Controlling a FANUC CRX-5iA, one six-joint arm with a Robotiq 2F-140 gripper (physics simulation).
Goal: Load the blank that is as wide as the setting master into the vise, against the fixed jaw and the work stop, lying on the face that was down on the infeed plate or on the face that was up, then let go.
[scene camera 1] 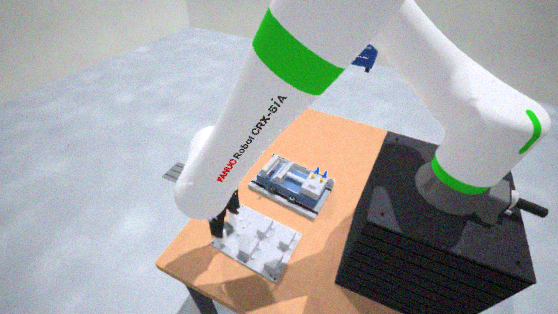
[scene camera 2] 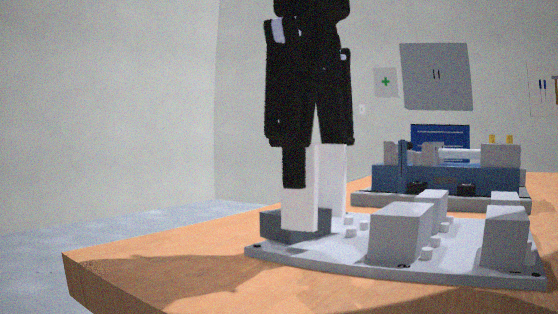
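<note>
My gripper points down at the left corner of the infeed plate. Its white finger pads are shut on a dark grey block, low at the plate; the pads hide part of the block. Several lighter grey blocks stand on the plate, among them a large one, one behind it and one at the right. Which one matches the master in width I cannot tell. The blue vise stands behind the plate, its jaws apart. A blue upright stands at its side.
Small white pegs stand on the plate between the blocks. The vise sits on a grey base on the wooden table. The arm's black pedestal is at the right in scene camera 1, beside the table.
</note>
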